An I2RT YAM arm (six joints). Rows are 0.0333 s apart.
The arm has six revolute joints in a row. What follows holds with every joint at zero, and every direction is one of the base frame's. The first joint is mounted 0.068 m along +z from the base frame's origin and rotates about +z. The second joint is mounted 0.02 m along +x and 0.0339 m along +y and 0.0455 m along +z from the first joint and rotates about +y. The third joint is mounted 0.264 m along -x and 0.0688 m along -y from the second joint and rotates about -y. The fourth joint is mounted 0.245 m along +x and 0.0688 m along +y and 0.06 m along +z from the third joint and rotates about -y. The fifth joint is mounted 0.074 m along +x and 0.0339 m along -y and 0.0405 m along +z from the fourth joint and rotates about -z. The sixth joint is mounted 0.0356 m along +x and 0.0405 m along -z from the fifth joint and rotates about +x. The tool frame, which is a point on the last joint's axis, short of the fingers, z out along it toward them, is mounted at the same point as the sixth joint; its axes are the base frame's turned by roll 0, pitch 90 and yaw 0 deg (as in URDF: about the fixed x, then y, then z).
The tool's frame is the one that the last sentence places.
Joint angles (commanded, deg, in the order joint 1, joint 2, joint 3, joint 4, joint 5, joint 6), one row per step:
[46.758 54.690 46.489 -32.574 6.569 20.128]
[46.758 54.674 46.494 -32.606 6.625 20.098]
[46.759 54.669 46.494 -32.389 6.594 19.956]
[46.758 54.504 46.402 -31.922 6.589 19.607]
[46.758 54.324 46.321 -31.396 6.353 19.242]
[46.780 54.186 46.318 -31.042 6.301 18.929]
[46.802 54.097 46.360 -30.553 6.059 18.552]
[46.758 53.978 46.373 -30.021 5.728 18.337]
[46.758 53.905 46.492 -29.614 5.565 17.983]
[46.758 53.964 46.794 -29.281 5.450 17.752]
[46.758 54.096 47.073 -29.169 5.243 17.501]
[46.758 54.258 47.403 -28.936 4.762 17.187]
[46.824 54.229 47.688 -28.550 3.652 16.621]
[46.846 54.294 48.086 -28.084 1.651 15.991]
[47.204 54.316 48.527 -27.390 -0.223 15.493]
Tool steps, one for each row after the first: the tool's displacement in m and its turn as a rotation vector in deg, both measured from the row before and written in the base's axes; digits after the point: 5 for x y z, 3 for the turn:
[-0.00003 -0.00009 0.00004 -0.051 -0.033 -0.023]
[0.00016 0.00020 0.00033 0.090 -0.204 0.116]
[0.00001 0.00001 0.00067 0.185 -0.533 0.227]
[-0.00007 0.00014 0.00086 0.337 -0.493 0.413]
[-0.00007 0.00009 0.00094 0.188 -0.463 0.259]
[0.00008 0.00042 0.00125 0.325 -0.500 0.445]
[0.00016 0.00024 0.00124 0.492 -0.414 0.349]
[0.00016 0.00032 0.00155 0.287 -0.519 0.343]
[0.00047 0.00060 0.00210 0.324 -0.464 0.230]
[0.00040 0.00061 0.00139 0.118 -0.219 0.315]
[0.00046 0.00092 0.00178 0.292 -0.234 0.573]
[-0.00030 0.00103 0.00235 0.606 -0.317 1.298]
[-0.00030 0.00161 0.00285 0.987 -0.073 2.025]
[-0.00110 0.00243 0.00365 1.237 -0.296 2.193]

